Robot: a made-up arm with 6 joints.
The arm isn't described. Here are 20 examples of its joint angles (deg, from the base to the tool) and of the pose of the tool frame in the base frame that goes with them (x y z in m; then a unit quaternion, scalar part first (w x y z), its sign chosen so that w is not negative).
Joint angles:
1: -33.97 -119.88 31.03 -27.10 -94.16 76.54
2: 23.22 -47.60 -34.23 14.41 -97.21 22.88
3: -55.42 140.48 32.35 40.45 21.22 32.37
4: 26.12 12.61 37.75 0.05 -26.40 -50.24
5: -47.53 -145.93 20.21 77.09 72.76 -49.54
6: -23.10 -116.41 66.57 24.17 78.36 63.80
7: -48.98 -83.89 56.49 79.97 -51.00 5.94
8: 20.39 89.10 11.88 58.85 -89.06 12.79
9: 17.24 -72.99 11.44 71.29 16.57 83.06
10: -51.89 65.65 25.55 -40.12 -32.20 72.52
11: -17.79 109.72 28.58 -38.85 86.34 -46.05
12: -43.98 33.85 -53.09 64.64 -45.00 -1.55
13: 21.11 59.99 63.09 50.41 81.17 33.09
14: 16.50 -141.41 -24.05 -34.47 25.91 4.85
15: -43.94 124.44 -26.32 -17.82 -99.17 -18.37
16: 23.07 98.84 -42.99 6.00 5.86 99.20
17: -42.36 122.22 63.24 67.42 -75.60 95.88
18: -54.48 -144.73 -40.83 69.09 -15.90 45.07
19: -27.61 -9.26 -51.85 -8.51 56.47 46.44
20: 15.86 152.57 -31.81 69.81 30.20 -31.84
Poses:
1: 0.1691 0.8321 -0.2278 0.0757 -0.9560 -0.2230 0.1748
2: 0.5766 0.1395 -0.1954 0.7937 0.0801 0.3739 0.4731
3: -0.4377 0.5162 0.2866 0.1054 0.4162 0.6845 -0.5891
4: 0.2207 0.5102 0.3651 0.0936 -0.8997 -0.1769 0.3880
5: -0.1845 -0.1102 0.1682 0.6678 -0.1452 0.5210 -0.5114
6: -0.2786 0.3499 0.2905 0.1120 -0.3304 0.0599 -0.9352
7: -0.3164 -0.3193 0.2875 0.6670 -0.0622 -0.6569 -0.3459
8: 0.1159 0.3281 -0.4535 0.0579 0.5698 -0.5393 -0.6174
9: -0.0336 -0.2709 0.4291 0.5403 0.2816 -0.7903 -0.0652
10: 0.1354 -0.3531 0.7541 0.8766 -0.1182 -0.3889 -0.2576
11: 0.2537 0.5702 0.2352 0.5840 0.6012 0.2495 0.4851
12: 0.1656 0.7447 0.2543 0.3679 -0.1841 -0.0999 0.9060
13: -0.2609 0.0259 0.1776 0.1737 -0.0732 0.9600 -0.2069
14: 0.2938 -0.0831 -0.1212 0.9872 -0.1232 0.1007 -0.0138
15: 0.5780 0.3298 0.3789 0.4156 -0.7210 0.4604 0.3090
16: 0.3364 0.6915 -0.0400 0.1983 -0.8833 -0.1641 0.3919
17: -0.1237 0.8324 0.2727 0.5192 -0.4593 -0.1445 0.7061
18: 0.3635 0.0382 -0.2202 0.1800 0.7871 -0.4602 -0.3690
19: 0.1946 0.2761 0.4968 0.6489 -0.5754 -0.4691 0.1666
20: -0.1799 -0.1102 -0.0366 0.7172 0.0670 -0.2370 -0.6518
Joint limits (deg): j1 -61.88..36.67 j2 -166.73..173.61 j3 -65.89..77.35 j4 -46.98..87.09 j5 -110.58..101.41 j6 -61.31..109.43
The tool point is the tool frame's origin. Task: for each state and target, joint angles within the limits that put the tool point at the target. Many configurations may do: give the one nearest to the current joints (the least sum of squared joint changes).
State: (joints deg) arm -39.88 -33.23 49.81 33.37 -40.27 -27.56
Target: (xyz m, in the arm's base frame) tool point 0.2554 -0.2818 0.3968
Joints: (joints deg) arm -44.74 -36.09 35.01 17.19 -50.78 -15.33
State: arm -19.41 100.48 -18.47 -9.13 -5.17 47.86
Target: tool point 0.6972 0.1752 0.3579
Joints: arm -40.38 67.39 -62.64 -14.88 -38.86 31.34
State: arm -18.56 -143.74 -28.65 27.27 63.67 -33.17
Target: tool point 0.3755 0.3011 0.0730
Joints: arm -19.08 -145.28 -24.56 -14.83 63.76 -59.63
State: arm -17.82 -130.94 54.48 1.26 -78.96 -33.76
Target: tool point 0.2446 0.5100 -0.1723
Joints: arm -47.44 -148.26 28.67 -17.95 -87.60 -37.37
